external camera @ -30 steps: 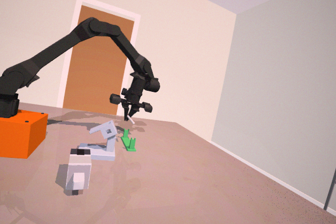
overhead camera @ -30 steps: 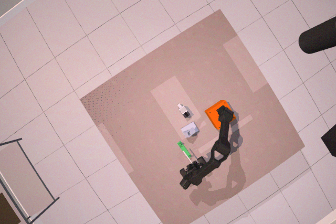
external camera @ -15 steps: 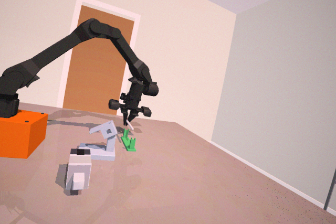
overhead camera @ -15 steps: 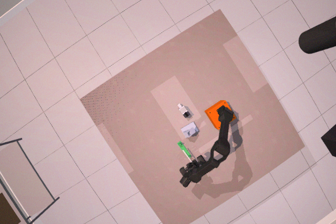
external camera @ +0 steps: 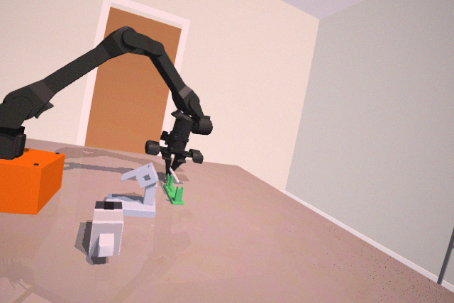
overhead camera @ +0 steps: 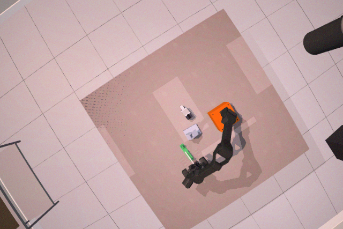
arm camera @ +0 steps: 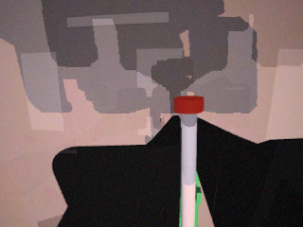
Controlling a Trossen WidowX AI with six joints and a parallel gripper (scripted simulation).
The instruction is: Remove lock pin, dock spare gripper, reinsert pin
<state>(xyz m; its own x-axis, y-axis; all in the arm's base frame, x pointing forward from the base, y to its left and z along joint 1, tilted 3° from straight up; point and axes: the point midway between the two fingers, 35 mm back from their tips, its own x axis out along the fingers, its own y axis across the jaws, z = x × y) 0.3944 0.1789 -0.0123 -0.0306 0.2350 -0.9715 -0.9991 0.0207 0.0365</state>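
My gripper tip is 110 mm to the left of the green cradle. Round my gripper tip: spare gripper 180 mm behind, 350 mm to the right; then grey mount 120 mm behind, 200 mm to the right, 20 mm above.
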